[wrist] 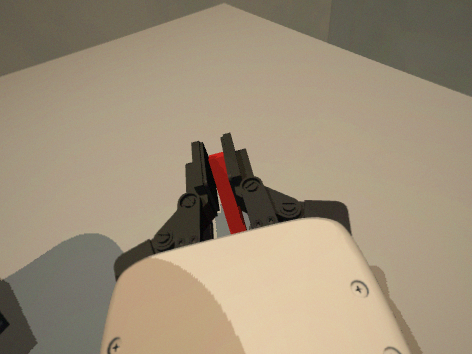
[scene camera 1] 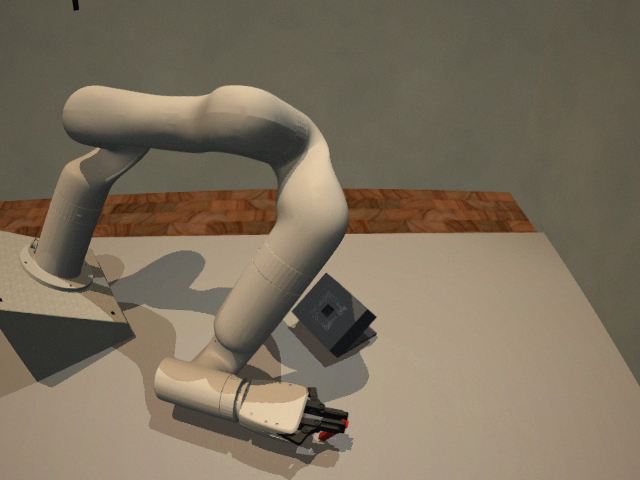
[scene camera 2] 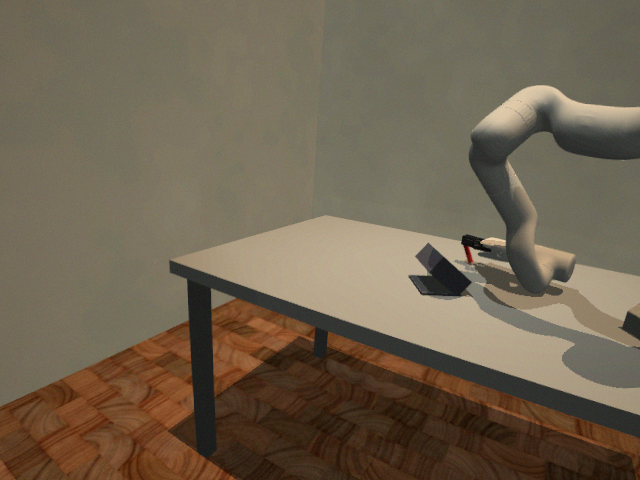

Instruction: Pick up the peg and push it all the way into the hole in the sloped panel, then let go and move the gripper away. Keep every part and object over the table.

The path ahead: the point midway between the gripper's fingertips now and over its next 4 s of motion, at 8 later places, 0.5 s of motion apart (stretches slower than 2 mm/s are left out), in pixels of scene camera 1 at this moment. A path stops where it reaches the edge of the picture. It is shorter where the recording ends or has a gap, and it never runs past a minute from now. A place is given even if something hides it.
My gripper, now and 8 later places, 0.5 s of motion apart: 346,423; 344,422; 327,409; 327,410; 327,411; 325,411; 323,413; 323,413; 322,413
